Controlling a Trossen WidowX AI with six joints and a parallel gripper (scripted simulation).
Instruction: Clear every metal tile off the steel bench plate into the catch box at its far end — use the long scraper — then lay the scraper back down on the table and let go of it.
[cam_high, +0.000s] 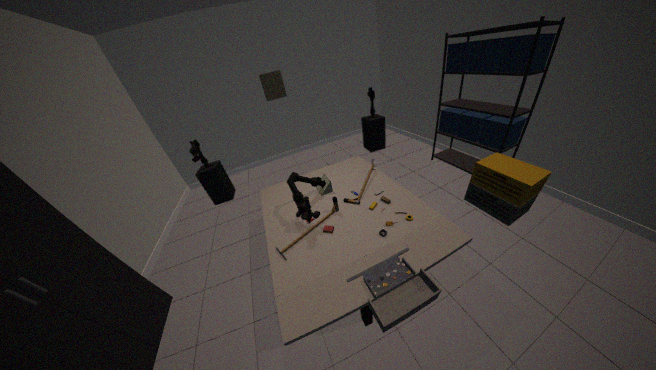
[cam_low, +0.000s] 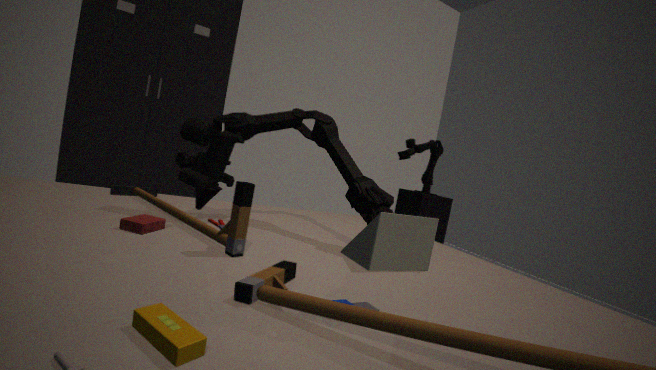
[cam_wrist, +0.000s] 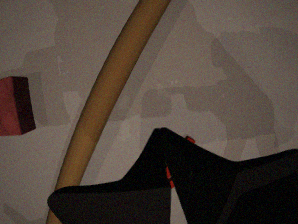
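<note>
The long scraper is 60 mm ahead of my gripper tip and 30 mm above it. The rest, counted from my gripper tip: red block (110 mm ahead, 120 mm to the left, 20 mm below); red clip (60 mm behind, 30 mm to the left, 30 mm below); yellow block (30 mm ahead, 540 mm to the left, 20 mm below).
</note>
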